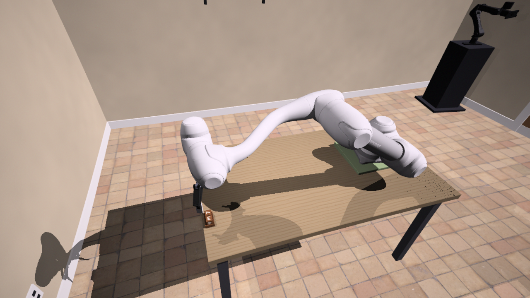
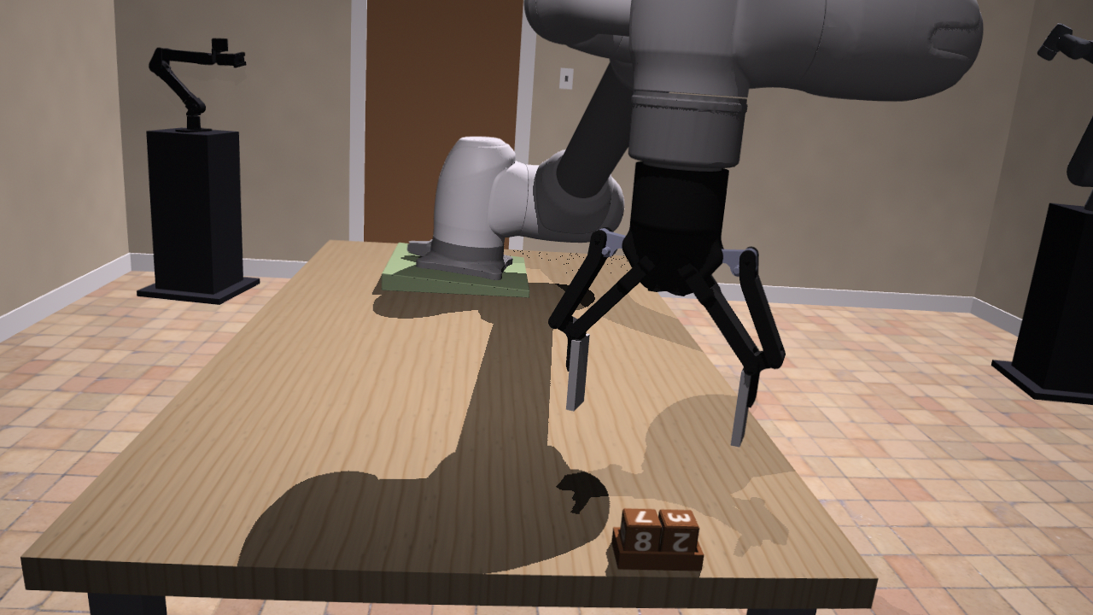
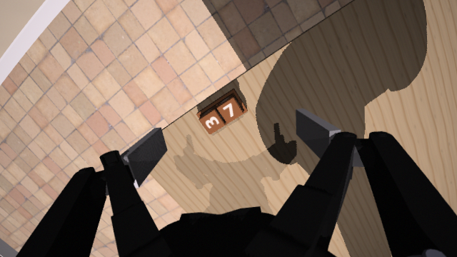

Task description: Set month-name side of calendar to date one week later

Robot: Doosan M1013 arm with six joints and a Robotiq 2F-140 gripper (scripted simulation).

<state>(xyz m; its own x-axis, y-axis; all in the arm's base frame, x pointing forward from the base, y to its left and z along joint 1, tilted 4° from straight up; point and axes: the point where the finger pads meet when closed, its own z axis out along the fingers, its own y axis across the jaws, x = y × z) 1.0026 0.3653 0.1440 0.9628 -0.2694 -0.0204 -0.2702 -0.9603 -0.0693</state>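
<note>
Now: hand 20 mm to the right of the brown tray and 140 mm above it.
</note>
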